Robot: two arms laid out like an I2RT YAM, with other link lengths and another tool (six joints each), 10 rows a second.
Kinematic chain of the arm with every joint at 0, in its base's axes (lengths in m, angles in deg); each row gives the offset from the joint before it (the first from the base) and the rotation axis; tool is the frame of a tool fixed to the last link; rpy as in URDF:
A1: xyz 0 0 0.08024 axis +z
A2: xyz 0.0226 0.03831 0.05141 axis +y
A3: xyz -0.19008 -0.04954 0 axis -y
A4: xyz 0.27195 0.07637 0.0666 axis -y
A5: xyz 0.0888 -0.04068 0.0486 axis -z
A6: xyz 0.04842 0 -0.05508 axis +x
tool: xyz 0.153 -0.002 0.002 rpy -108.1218 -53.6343 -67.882
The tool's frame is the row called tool.
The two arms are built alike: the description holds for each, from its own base.
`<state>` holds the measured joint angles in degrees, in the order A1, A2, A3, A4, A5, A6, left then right.
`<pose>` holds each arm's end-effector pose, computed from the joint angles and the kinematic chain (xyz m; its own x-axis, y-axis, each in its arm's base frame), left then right.
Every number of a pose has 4 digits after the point.
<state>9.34 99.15 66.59 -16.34 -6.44 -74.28 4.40 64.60 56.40 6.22 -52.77 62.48</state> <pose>0.4901 0.1297 0.0088 0.5487 0.7463 0.3768 0.6571 -0.6636 0.3576 0.4168 0.2158 0.3158 0.9299 -0.3375 -0.1463 -0.1334 0.0614 -0.9892</pose>
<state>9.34 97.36 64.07 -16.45 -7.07 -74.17 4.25 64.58 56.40 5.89 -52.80 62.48</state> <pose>0.4795 0.1302 0.0038 0.5505 0.7468 0.3731 0.6666 -0.6623 0.3422 0.4172 0.2148 0.3147 0.9284 -0.3395 -0.1512 -0.1386 0.0613 -0.9885</pose>
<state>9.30 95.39 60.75 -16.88 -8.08 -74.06 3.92 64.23 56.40 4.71 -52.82 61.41</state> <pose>0.4631 0.1307 -0.0069 0.5560 0.7483 0.3618 0.6834 -0.6593 0.3134 0.4169 0.2123 0.3129 0.9269 -0.3457 -0.1462 -0.1371 0.0509 -0.9892</pose>
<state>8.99 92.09 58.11 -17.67 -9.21 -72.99 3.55 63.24 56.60 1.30 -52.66 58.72</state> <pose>0.4527 0.1303 -0.0030 0.5651 0.7345 0.3757 0.6812 -0.6723 0.2899 0.4143 0.2090 0.3091 0.9244 -0.3564 -0.1358 -0.1364 0.0236 -0.9904</pose>
